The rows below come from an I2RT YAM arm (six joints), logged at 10 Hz.
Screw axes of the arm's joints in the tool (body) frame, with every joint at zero. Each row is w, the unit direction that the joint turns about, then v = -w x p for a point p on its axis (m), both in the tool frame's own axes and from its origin. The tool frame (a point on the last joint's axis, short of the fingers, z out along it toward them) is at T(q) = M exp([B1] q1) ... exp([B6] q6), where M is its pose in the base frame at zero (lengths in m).
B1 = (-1, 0, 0, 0, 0.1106, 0)
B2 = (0, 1, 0, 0.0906, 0, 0.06)
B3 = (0, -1, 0, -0.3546, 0, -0.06)
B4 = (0, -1, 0, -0.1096, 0, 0)
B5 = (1, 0, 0, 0, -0.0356, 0)
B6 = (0, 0, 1, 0, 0, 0)
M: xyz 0.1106 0 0.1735 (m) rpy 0 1.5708 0 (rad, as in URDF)
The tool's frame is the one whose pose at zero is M.
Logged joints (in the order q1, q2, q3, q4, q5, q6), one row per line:
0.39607 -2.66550 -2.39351 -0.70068 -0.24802 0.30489
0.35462 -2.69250 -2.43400 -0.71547 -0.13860 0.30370
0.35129 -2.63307 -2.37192 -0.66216 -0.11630 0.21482
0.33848 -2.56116 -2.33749 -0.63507 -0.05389 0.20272
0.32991 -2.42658 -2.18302 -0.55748 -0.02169 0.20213
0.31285 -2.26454 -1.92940 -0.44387 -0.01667 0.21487
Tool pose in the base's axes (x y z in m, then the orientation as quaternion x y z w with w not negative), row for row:
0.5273 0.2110 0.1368 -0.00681 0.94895 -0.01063 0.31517
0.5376 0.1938 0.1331 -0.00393 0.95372 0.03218 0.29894
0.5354 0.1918 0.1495 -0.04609 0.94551 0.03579 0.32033
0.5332 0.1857 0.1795 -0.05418 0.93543 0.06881 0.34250
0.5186 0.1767 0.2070 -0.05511 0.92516 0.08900 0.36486
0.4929 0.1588 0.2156 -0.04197 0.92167 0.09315 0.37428
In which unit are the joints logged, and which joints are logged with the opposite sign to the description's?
The joints are logged in radians. Opposite sign: q2, q3, q5.
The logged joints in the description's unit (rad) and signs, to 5 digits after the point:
0.39607 2.66550 2.39351 -0.70068 0.24802 0.30489
0.35462 2.69250 2.43400 -0.71547 0.13860 0.30370
0.35129 2.63307 2.37192 -0.66216 0.11630 0.21482
0.33848 2.56116 2.33749 -0.63507 0.05389 0.20272
0.32991 2.42658 2.18302 -0.55748 0.02169 0.20213
0.31285 2.26454 1.92940 -0.44387 0.01667 0.21487

